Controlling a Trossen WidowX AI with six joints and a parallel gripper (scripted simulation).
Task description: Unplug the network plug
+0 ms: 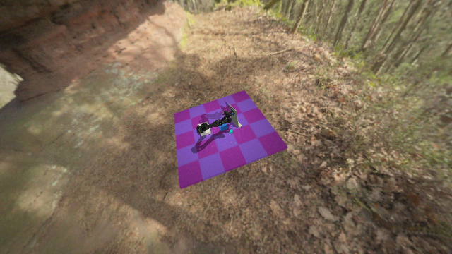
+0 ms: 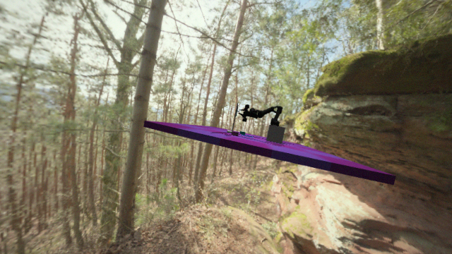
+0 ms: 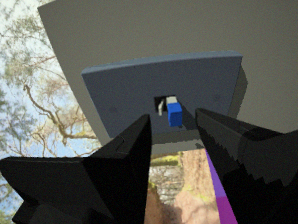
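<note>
Right now my gripper tip is 10 mm short of the blue plug. The rest, counted from my gripper tip: cyan cube (70 mm behind, 110 mm to the right, 220 mm below); blue marked square (140 mm behind, 30 mm to the left, 230 mm below); grey upright panel (30 mm ahead, 10 mm to the left, 90 mm below).
</note>
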